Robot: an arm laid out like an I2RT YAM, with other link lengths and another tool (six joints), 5 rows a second.
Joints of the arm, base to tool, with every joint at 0 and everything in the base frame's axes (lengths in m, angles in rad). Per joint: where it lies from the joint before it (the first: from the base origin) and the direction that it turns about. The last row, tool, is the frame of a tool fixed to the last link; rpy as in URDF.
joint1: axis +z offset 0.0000 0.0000 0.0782
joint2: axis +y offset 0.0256 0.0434 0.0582
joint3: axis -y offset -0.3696 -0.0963 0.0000
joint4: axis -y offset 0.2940 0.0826 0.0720
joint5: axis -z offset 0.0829 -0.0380 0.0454
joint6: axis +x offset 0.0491 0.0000 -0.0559
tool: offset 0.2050 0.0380 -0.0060 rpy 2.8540 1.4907 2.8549
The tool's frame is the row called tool.
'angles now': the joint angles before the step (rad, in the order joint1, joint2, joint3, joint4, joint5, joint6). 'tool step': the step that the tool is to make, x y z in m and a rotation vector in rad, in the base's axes. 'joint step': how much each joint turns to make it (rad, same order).
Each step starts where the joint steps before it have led.
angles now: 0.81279, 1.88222, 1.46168, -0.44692, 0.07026, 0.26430
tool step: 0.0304, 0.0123, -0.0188, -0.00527, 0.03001, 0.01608
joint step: -0.03831, 0.10807, 0.10859, -0.02393, -0.04832, -0.03063
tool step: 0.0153, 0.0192, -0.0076, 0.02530, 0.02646, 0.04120
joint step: -0.01984, 0.07828, 0.09181, -0.01539, -0.06680, -0.02453
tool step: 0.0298, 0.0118, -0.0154, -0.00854, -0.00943, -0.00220
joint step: -0.01566, 0.09244, 0.10152, -0.00878, 0.00142, -0.01845
